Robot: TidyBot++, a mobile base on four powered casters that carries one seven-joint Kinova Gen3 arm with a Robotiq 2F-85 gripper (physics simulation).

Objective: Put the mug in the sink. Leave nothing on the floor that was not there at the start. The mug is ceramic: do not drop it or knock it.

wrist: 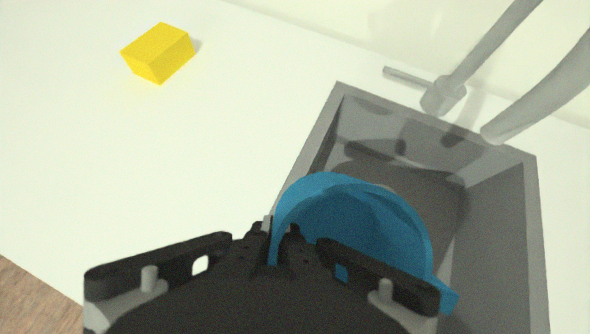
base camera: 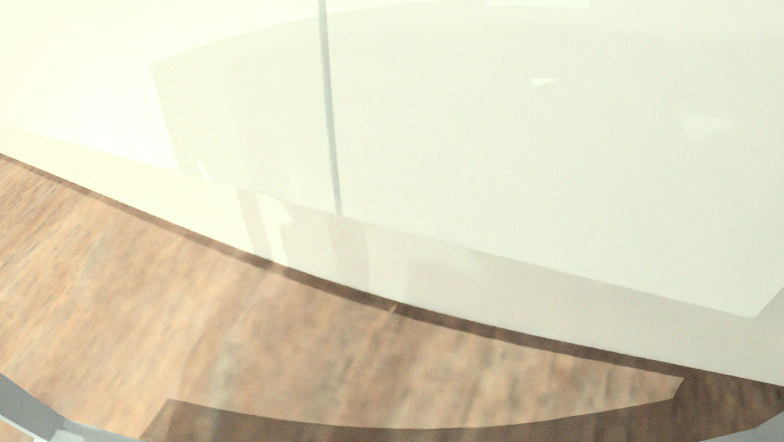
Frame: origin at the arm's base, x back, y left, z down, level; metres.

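Seen in the pictures: gripper, between the fingertips: (wrist: 275, 228).
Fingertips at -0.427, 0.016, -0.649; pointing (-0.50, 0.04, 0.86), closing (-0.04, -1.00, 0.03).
Offsets run from my fingertips to a thing's middle, as dx, dy, dz. Level surfaces: height alone.
The blue mug {+0.009, -0.059, -0.006} (wrist: 357, 220) is in the wrist view with its opening up toward the camera and its handle at the lower right. My gripper (wrist: 275, 228) is shut on the mug's left wall. The grey sink (wrist: 500, 230) lies below the mug, set in the white counter; the mug covers its near left part. The mug looks to be over the basin; how far above its bottom is hard to tell. Neither mug nor gripper shows in the base camera view.
A yellow block {-0.313, +0.254, +0.113} (wrist: 157, 52) lies on the white counter {dz +0.136} (wrist: 150, 150) left of the sink. A grey faucet (wrist: 442, 95) with a lever and spout stands behind the sink. White cabinet fronts (base camera: 439, 164) rise from the wooden floor {dz +1.046} (base camera: 164, 285) close ahead of the base.
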